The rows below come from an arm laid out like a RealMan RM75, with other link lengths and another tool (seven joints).
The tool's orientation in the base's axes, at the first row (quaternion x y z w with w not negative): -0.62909, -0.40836, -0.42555, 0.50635
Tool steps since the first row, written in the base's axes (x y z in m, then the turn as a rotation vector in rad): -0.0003, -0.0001, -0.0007, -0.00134, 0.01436, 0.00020; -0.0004, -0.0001, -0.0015, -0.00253, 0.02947, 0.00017; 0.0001, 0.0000, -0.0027, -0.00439, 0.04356, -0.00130; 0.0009, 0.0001, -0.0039, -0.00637, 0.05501, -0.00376; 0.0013, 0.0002, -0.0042, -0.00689, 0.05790, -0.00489
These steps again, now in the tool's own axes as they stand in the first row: -0.0008, -0.0001, 0.0000, 0.00097, -0.00353, 0.01395; -0.0016, 0.0001, 0.0000, 0.00183, -0.00697, 0.02869; -0.0025, 0.0009, 0.0003, 0.00104, -0.01047, 0.04252; -0.0034, 0.0020, 0.0007, -0.00095, -0.01338, 0.05386; -0.0036, 0.0024, 0.0009, -0.00194, -0.01399, 0.05678
